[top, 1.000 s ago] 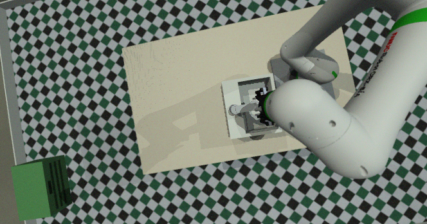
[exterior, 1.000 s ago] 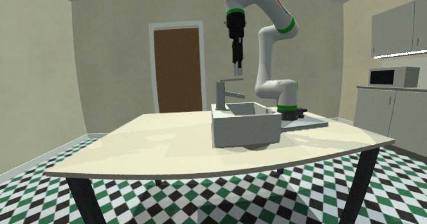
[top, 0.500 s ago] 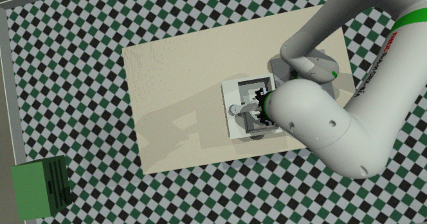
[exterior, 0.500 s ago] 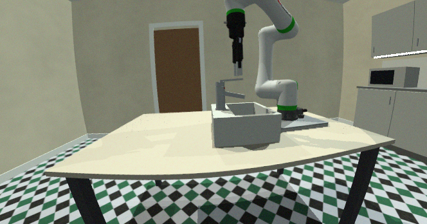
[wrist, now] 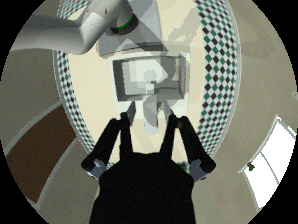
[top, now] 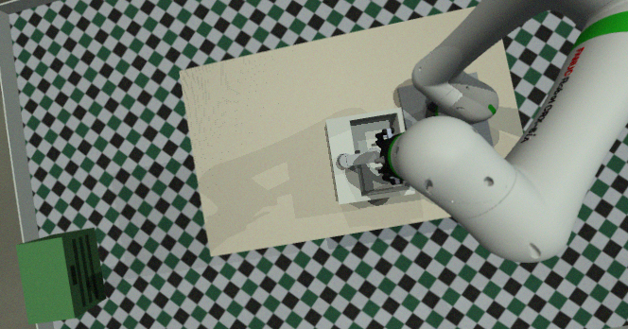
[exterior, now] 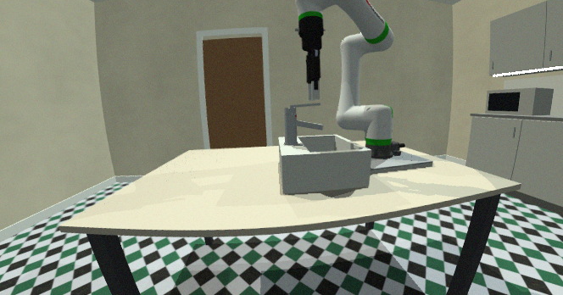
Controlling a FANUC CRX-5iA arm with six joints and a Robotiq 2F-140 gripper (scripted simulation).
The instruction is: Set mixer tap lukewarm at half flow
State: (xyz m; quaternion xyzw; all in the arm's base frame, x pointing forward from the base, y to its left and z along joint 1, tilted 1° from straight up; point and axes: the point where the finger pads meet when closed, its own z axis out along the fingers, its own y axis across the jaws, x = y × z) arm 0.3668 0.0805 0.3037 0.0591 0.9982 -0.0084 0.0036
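Right now my hand is 50 mm above the lever and 40 mm short of it. Round my hand: grey mixer tap: 100 mm below, 60 mm ahead, 10 mm to the right; sink basin: 280 mm below, 30 mm behind.
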